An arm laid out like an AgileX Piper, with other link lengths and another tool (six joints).
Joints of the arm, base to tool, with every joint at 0 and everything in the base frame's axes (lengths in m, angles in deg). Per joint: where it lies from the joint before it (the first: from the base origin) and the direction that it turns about. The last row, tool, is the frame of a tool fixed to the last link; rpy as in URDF.
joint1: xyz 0.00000 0.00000 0.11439 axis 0 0 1
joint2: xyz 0.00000 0.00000 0.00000 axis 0 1 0
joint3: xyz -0.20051 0.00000 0.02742 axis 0 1 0
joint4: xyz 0.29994 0.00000 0.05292 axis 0.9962 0 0.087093
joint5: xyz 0.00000 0.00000 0.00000 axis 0 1 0
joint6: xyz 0.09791 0.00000 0.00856 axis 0.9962 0 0.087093
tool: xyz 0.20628 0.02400 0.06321 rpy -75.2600 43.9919 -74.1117
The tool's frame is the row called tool.
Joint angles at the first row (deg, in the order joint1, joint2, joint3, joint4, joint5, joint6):
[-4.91 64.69 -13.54 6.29 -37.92 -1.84]
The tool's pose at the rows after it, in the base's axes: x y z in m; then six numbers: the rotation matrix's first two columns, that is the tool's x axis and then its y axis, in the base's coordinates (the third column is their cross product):
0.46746, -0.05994, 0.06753, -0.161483, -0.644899, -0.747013, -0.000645, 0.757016, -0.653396
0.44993, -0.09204, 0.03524, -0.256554, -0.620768, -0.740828, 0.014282, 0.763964, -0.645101
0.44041, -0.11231, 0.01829, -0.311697, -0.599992, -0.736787, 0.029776, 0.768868, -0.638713
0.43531, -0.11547, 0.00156, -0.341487, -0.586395, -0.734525, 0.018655, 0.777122, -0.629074
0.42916, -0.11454, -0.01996, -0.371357, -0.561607, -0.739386, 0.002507, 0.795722, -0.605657
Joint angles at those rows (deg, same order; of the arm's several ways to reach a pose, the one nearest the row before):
[-7.41 66.64 -11.03 6.23 -37.86 -1.84]
[-11.65 67.96 -8.70 6.28 -37.78 -1.84]
[-14.31 69.70 -8.25 6.45 -37.93 -1.84]
[-14.77 72.14 -8.20 6.49 -38.48 -1.50]
[-14.77 75.69 -8.20 6.25 -39.54 0.00]

